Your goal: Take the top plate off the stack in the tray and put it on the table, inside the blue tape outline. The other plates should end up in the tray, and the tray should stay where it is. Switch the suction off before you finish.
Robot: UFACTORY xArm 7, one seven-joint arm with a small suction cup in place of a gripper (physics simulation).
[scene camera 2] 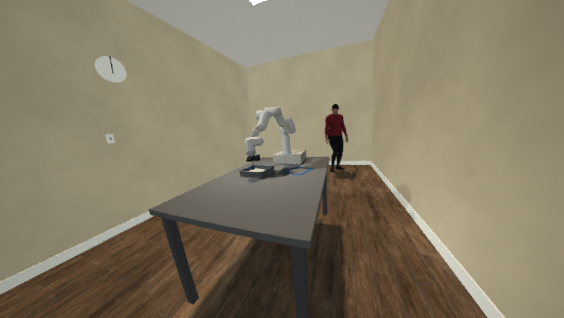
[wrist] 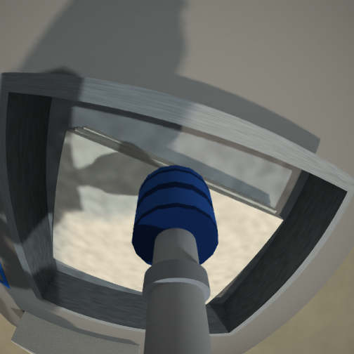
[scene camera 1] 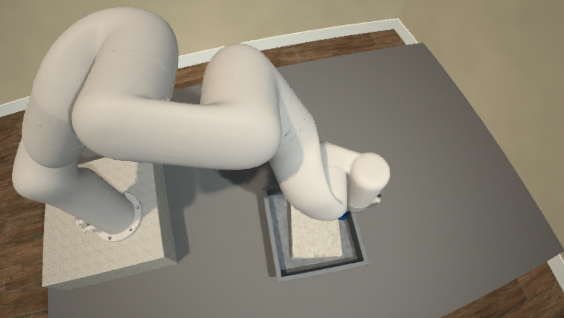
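Where they show: hand, its tool point: (scene camera 2: 252, 169); arm's base, origin of its link: (scene camera 2: 286, 153) (scene camera 1: 118, 216).
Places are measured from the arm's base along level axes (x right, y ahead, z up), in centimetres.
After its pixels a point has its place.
A stack of flat, cream-coloured plates (scene camera 1: 316, 238) {z -7.3, x 22.7, y 43.5 cm} (wrist: 100, 245) lies in the grey tray (scene camera 1: 325, 271) {z -5.1, x 31.1, y 41.2 cm} (scene camera 2: 250, 174) {z -7.7, x 22.1, y 54.2 cm} (wrist: 130, 94). Thin edges along one side in the wrist view show more than one plate; I cannot count them. My gripper, a blue suction cup (scene camera 1: 343, 216) (wrist: 175, 192), is over the stack, low and inside the tray's outline; no plate is seen lifted with it. Its lip is hidden, so any contact is unclear. The arm covers part of the stack in scene camera 1. The blue tape outline (scene camera 2: 307, 171) {z -10.0, x -24.9, y 40.5 cm} (wrist: 4, 276) lies on the table beside the tray, towards the robot's base.
The arm's pale base block (scene camera 1: 65, 255) {z -0.1, x 4.3, y -15.1 cm} (scene camera 2: 289, 159) {z -5.2, x -4.8, y 10.9 cm} stands at one end of the grey table (scene camera 1: 450, 200) {z -10.1, x 30.4, y 85.9 cm} (scene camera 2: 225, 200) {z -10.1, x 20.3, y 96.6 cm}. The tray's raised walls surround the stack. A person in a red top (scene camera 2: 335, 126) stands on the floor beyond the table.
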